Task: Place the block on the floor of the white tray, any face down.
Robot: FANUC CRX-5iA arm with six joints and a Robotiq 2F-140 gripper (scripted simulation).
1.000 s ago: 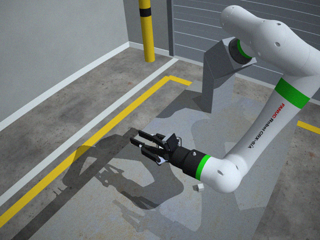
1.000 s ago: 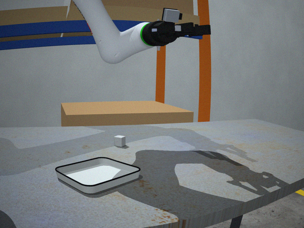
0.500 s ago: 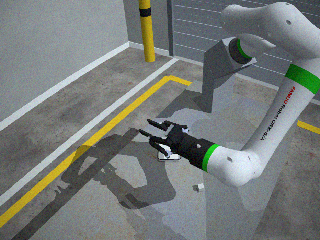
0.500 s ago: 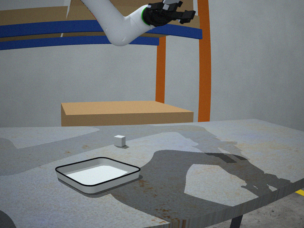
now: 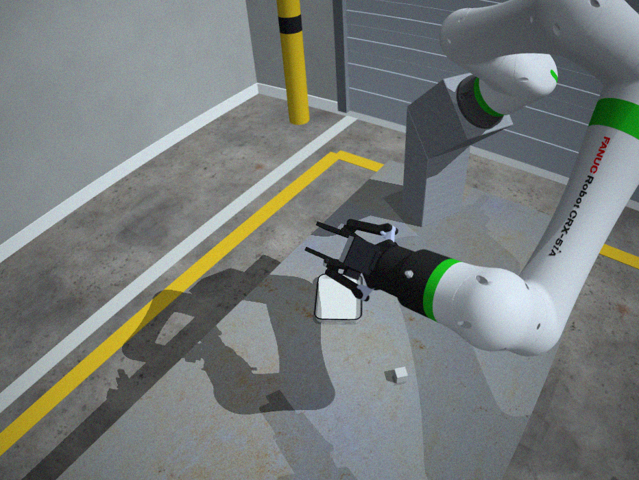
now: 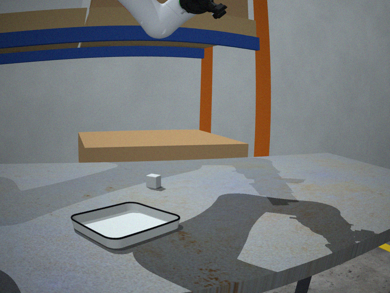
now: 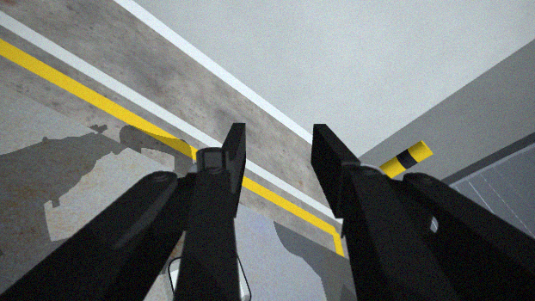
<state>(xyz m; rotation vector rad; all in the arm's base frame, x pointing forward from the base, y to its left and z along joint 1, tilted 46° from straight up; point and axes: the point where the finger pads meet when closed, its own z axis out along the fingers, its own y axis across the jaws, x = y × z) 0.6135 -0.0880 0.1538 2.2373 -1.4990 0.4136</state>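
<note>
My hand is 90 mm past the small block, 130 mm to the right of it and 430 mm above it. Also, from my hand: white tray 180 mm behind, 150 mm to the right, 430 mm below.
</note>
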